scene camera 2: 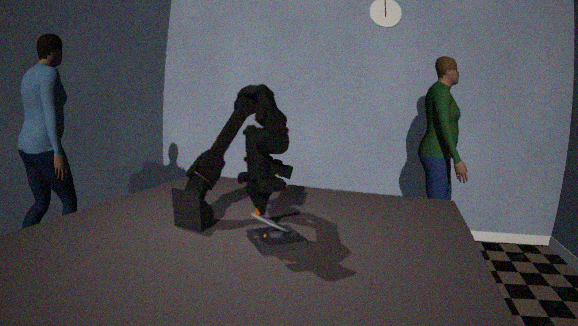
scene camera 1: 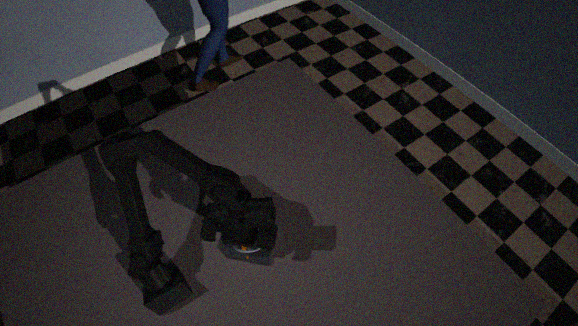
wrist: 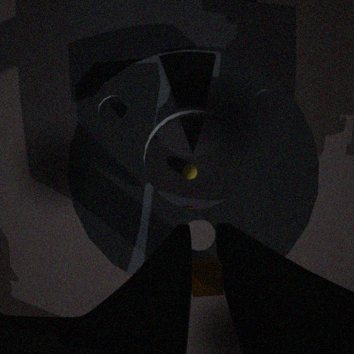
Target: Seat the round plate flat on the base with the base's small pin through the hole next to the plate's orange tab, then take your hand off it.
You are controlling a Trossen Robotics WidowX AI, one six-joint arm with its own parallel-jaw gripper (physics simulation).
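Frame: origin at the arm's base, x left, y down, z back, level; centimetres.
Seen in the pictures: gripper, fingertip midpoint: (scene camera 2: 261,214) (scene camera 1: 245,243); arm's base, origin of the base link: (scene camera 2: 191,198) (scene camera 1: 160,285).
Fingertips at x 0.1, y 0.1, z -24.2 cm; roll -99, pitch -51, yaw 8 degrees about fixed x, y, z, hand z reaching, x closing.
Note:
Pixels of each thing's top centre, then the offset from my fingertips to it. "spot": a spot on its surface instead. Level surfaces: height alone.
- dark square base, middle of its top: (scene camera 2: 276,230) (scene camera 1: 252,237) dx +2.8, dy +4.7, dz -2.8 cm
- pin, surface spot: (scene camera 2: 265,235) spot: dx +0.2, dy +5.7, dz -1.0 cm
- brown table top, its level: dy +8.5 cm
The round plate (scene camera 1: 256,249) (scene camera 2: 272,222) (wrist: 270,160) is tilted over the dark square base (scene camera 1: 260,260) (scene camera 2: 281,245). Its orange tab (scene camera 1: 244,248) (scene camera 2: 256,212) (wrist: 207,277) is the higher side, and its far side slopes down close to the base; contact there cannot be told. My gripper (scene camera 2: 258,210) (wrist: 202,234) is shut on the plate's tab. In the wrist view the base's small yellow pin (wrist: 190,172) shows through the plate's large central hole, while the small hole (wrist: 202,235) beside the tab shows brownish surface. The pin (scene camera 2: 265,235) also shows in scene camera 2.
The arm's own mount (scene camera 1: 167,295) (scene camera 2: 192,212) stands on the brown table top (scene camera 1: 375,240) (scene camera 2: 150,280), left of the base. Arm shadows fall across the base and table. Two people stand beyond the table in scene camera 2, in blue (scene camera 2: 40,110) and green (scene camera 2: 440,120).

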